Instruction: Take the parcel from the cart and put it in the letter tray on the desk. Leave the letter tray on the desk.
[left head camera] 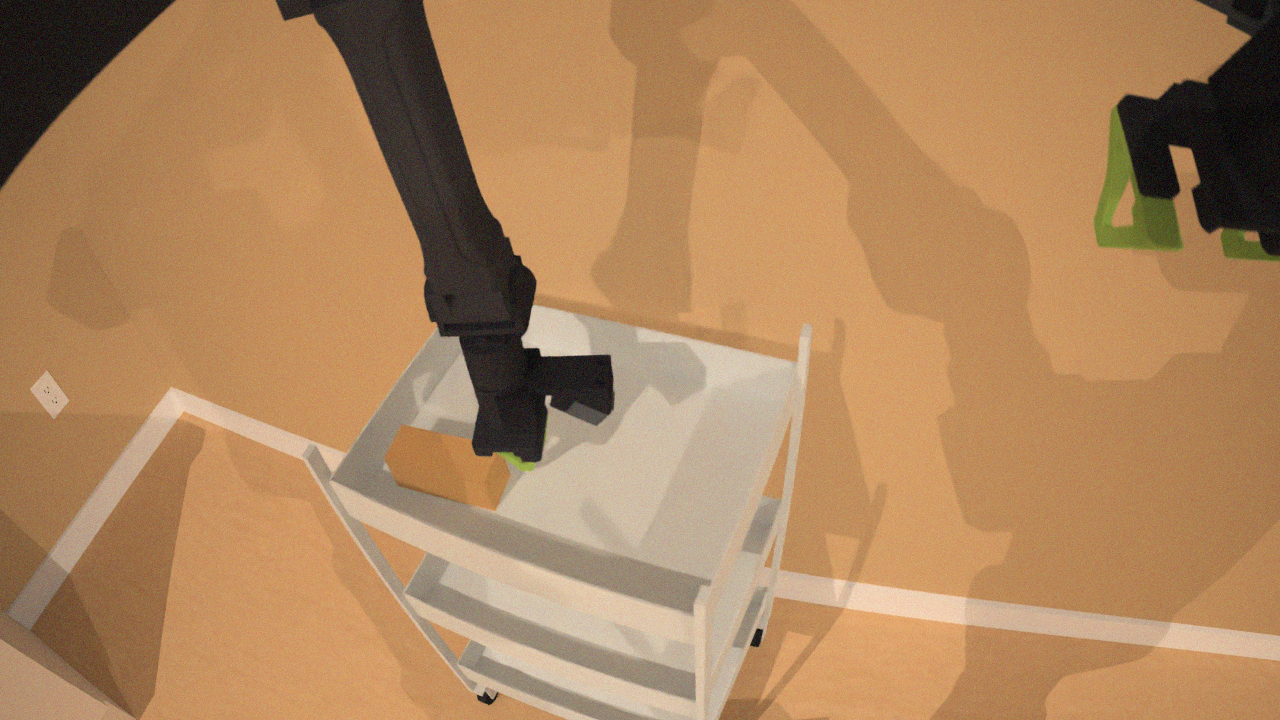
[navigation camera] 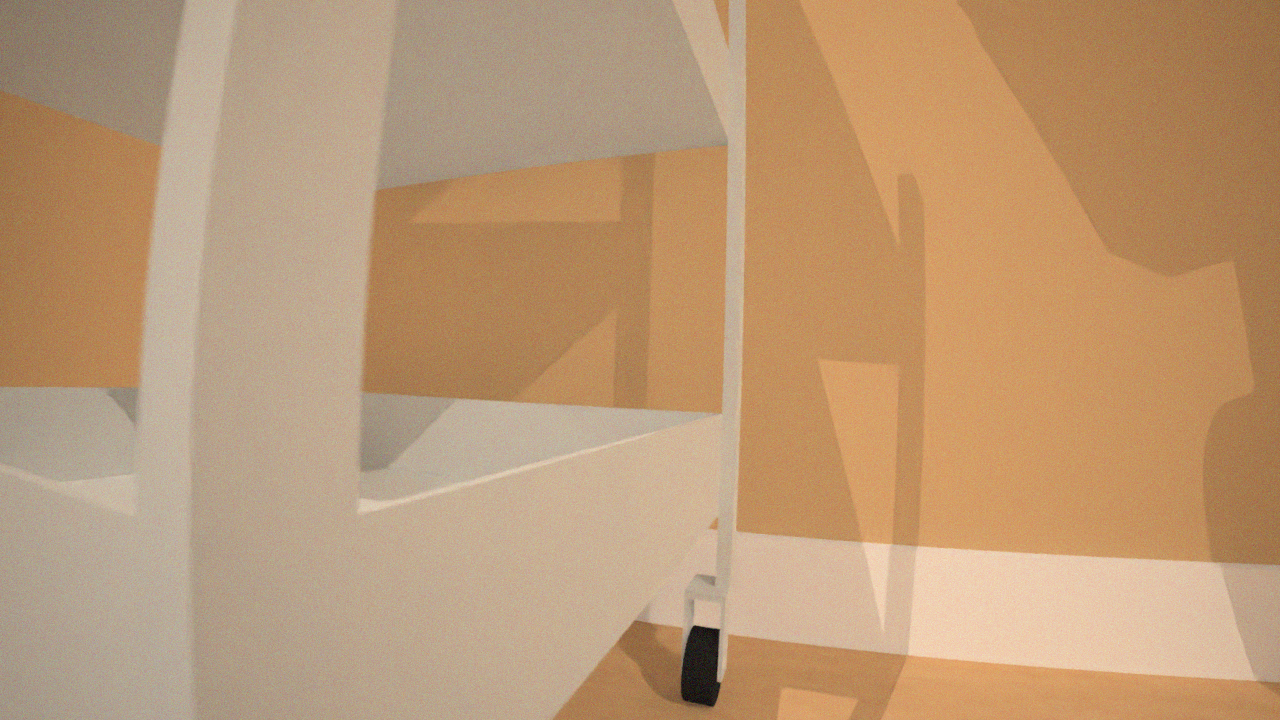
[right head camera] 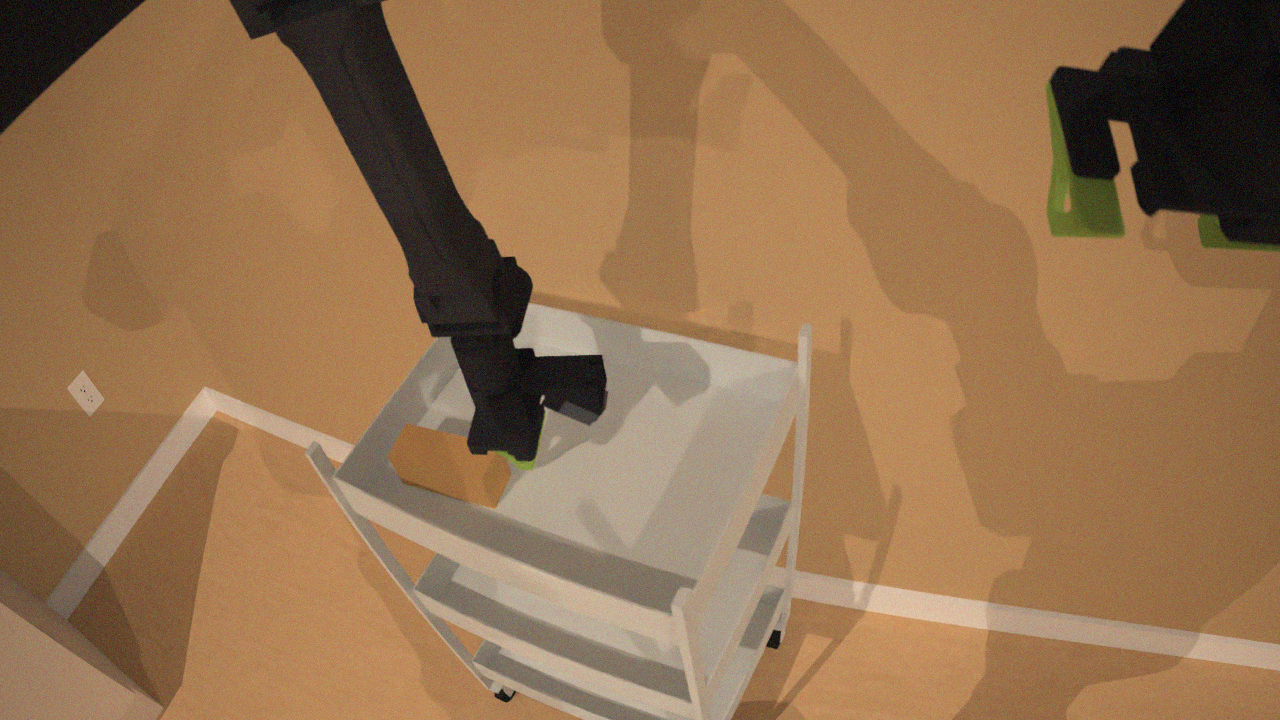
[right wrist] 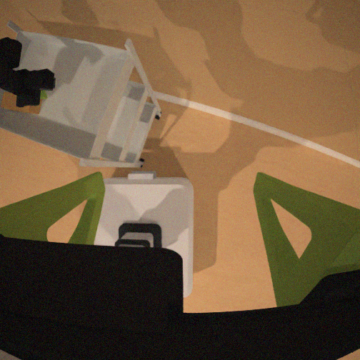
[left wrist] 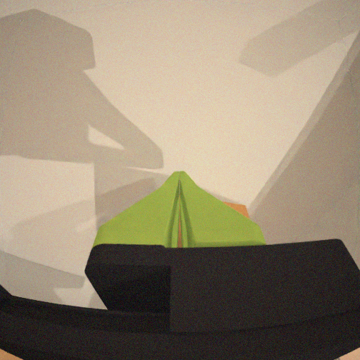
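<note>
The orange parcel lies on the top shelf of the white cart, near its left front corner; it also shows in the right head view. My left gripper is down on the shelf at the parcel's right end. Its green fingers are shut together with nothing between them; only a sliver of the parcel shows behind them. My right gripper is open and empty, high at the upper right over the floor, far from the cart. The desk and letter tray are not in view.
The cart has lower shelves and small black wheels. A white baseboard line runs behind the cart. The robot's white base shows below the right gripper. A wall outlet is at the left.
</note>
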